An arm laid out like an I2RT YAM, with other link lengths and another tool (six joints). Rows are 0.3 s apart.
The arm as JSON. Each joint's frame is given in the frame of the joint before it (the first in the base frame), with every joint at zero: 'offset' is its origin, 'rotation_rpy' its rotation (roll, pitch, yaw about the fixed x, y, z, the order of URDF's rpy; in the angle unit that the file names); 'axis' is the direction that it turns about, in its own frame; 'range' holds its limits. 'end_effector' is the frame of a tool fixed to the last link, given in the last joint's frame.
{
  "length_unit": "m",
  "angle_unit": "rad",
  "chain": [
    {
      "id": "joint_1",
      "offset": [
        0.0,
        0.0,
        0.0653
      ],
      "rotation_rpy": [
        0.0,
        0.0,
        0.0
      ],
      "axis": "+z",
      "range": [
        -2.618,
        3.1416
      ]
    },
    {
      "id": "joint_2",
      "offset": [
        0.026,
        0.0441,
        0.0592
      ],
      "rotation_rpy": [
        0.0,
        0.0,
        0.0
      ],
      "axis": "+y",
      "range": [
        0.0,
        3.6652
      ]
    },
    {
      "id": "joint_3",
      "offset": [
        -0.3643,
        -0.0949,
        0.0
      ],
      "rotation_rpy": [
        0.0,
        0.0,
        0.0
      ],
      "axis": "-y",
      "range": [
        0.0,
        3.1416
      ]
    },
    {
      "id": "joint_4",
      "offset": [
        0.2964,
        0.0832,
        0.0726
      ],
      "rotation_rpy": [
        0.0,
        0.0,
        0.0
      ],
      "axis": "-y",
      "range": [
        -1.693,
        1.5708
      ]
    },
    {
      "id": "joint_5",
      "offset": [
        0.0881,
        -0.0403,
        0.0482
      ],
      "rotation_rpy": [
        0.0,
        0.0,
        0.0
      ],
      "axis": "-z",
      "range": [
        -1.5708,
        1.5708
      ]
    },
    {
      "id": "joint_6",
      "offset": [
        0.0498,
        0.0,
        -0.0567
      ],
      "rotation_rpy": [
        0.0,
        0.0,
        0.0
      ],
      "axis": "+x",
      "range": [
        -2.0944,
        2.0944
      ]
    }
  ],
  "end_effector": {
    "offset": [
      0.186,
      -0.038,
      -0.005
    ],
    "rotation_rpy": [
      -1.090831,
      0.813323,
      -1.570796
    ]
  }
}
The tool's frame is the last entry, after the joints.
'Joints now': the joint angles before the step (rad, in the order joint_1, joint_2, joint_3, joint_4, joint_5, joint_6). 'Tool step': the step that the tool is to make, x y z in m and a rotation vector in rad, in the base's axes. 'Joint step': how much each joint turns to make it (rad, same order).
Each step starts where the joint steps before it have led.
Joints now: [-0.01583, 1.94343, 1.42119, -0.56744, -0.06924, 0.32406]
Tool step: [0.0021, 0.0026, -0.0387, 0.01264, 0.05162, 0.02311]
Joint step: [-0.00411, 0.07395, -0.00024, 0.02079, -0.02247, -0.01937]
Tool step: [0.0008, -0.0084, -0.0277, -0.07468, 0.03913, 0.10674]
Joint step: [-0.00015, 0.05512, 0.00031, 0.00712, 0.02741, -0.12831]
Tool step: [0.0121, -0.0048, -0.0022, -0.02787, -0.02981, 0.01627]
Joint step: [0.00043, 0.01324, -0.00006, 0.04229, 0.01909, -0.02514]
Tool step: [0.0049, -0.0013, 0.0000, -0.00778, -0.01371, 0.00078]
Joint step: [0.00076, 0.00373, -0.00025, 0.01771, 0.00687, -0.00306]
